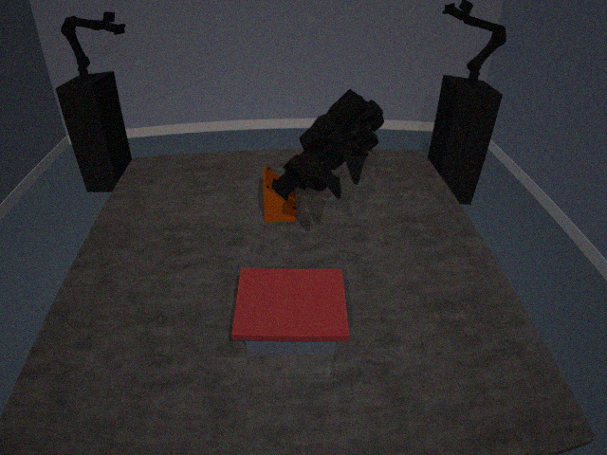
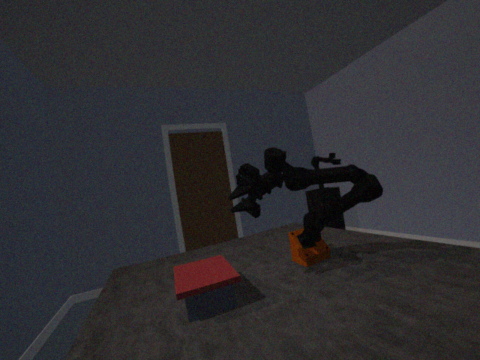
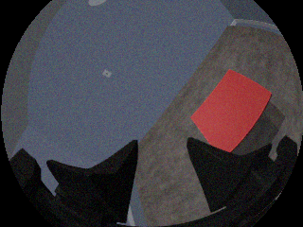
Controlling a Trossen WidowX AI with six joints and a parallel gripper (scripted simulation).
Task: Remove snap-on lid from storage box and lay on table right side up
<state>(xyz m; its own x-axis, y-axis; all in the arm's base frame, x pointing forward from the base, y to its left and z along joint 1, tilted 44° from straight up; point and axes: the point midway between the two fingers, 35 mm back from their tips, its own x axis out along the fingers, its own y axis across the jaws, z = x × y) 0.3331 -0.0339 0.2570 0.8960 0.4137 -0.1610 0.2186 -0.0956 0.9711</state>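
The red lid lies 22 cm below my gripper tip, 10 cm to the right of it and 10 cm ahead of it. The rest, counted from my gripper tip: blue-grey storage box (26 cm below, 10 cm to the right, 10 cm ahead).
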